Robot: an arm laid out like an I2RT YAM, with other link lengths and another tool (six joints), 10 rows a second.
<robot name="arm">
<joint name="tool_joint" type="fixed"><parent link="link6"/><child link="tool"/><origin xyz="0.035 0.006 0.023" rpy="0.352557 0 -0.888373"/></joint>
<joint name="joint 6" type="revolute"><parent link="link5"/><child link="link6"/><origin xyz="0.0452 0 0.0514" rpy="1.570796 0 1.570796"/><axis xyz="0 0 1"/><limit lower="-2.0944" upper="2.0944"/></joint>
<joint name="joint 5" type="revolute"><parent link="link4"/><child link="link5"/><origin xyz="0.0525 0.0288 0.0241" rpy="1.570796 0 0"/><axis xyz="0 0 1"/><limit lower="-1.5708" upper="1.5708"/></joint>
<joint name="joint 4" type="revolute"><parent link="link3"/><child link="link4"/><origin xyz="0.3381 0.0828 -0.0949" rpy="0 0 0"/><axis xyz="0 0 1"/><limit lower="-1.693" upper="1.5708"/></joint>
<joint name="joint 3" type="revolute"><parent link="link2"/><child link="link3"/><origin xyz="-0.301 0 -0.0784" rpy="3.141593 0 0"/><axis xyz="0 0 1"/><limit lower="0" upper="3.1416"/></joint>
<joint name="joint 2" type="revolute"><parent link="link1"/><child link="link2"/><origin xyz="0.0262 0.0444 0.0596" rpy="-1.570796 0 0"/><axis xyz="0 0 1"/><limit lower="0" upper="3.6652"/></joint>
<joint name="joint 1" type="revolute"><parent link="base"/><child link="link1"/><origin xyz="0 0 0.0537" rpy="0 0 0"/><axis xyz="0 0 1"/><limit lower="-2.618" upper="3.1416"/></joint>
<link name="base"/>
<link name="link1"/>
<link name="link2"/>
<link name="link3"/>
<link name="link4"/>
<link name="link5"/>
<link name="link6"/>
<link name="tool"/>
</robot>
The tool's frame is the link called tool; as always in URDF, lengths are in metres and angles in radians.
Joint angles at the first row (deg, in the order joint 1, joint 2, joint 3, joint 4, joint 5, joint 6):
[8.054 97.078 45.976 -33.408 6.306 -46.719]
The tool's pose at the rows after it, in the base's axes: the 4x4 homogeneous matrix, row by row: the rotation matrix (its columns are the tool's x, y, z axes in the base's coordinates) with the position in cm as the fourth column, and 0 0 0 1 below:
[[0.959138 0.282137 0.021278 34.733], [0.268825 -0.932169 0.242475 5.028], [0.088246 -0.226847 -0.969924 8.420], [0 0 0 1]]
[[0.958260 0.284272 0.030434 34.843], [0.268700 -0.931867 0.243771 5.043], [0.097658 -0.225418 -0.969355 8.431], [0 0 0 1]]
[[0.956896 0.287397 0.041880 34.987], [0.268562 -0.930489 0.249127 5.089], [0.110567 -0.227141 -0.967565 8.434], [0 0 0 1]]
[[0.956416 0.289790 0.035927 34.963], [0.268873 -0.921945 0.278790 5.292], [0.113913 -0.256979 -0.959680 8.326], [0 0 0 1]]
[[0.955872 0.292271 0.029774 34.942], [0.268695 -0.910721 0.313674 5.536], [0.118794 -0.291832 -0.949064 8.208], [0 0 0 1]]
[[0.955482 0.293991 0.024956 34.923], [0.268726 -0.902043 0.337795 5.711], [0.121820 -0.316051 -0.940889 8.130], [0 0 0 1]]
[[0.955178 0.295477 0.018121 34.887], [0.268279 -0.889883 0.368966 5.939], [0.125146 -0.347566 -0.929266 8.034], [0 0 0 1]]
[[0.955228 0.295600 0.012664 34.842], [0.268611 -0.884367 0.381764 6.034], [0.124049 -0.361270 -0.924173 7.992], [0 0 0 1]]
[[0.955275 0.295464 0.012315 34.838], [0.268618 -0.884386 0.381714 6.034], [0.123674 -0.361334 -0.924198 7.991], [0 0 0 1]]
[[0.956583 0.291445 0.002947 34.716], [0.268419 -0.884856 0.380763 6.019], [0.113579 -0.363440 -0.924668 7.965], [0 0 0 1]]
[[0.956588 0.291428 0.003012 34.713], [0.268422 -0.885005 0.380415 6.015], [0.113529 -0.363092 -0.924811 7.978], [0 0 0 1]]
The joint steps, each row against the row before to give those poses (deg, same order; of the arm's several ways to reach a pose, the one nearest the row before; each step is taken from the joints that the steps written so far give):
[0.001 -0.001 -0.001 0.459 0.000 0.000]
[-0.001 0.000 0.000 0.546 0.000 -0.001]
[0.001 0.000 0.002 0.721 -0.219 0.001]
[0.000 0.001 0.000 -0.044 -1.792 0.000]
[-0.002 -0.001 -0.001 0.000 -2.120 0.021]
[0.002 0.001 0.001 -0.022 -1.486 0.001]
[-0.001 -0.001 -0.001 -0.065 -1.946 0.022]
[0.000 -0.001 -0.001 -0.175 -0.830 -0.023]
[0.001 0.002 0.002 -0.021 0.000 0.001]
[0.000 0.021 -0.001 -0.569 -0.022 0.022]
[-0.001 -0.022 -0.001 -0.022 0.022 -0.001]

